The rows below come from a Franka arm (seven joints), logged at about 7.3 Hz.
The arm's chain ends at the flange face. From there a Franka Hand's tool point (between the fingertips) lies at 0.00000 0.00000 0.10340 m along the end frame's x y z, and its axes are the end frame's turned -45 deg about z.
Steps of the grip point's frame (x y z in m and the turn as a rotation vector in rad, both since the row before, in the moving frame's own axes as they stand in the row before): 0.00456, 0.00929, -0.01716, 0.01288, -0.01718, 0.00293; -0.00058, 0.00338, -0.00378, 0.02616, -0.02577, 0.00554; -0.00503, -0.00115, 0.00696, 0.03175, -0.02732, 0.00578; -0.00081, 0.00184, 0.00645, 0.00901, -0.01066, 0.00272; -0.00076, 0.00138, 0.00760, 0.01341, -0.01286, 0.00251; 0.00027, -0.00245, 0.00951, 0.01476, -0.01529, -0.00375; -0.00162, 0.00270, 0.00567, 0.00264, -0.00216, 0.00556
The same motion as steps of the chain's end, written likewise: 0.01199, 0.00303, -0.01714, -0.00304, -0.02126, 0.00293; 0.00578, 0.00284, -0.00371, 0.00028, -0.03672, 0.00554; -0.00005, 0.00308, 0.00705, 0.00313, -0.04177, 0.00578; 0.00217, 0.00176, 0.00646, -0.00117, -0.01391, 0.00272; 0.00236, 0.00156, 0.00762, 0.00039, -0.01858, 0.00251; 0.00066, -0.00197, 0.00953, -0.00037, -0.02125, -0.00375; 0.00111, 0.00309, 0.00567, 0.00034, -0.00339, 0.00556
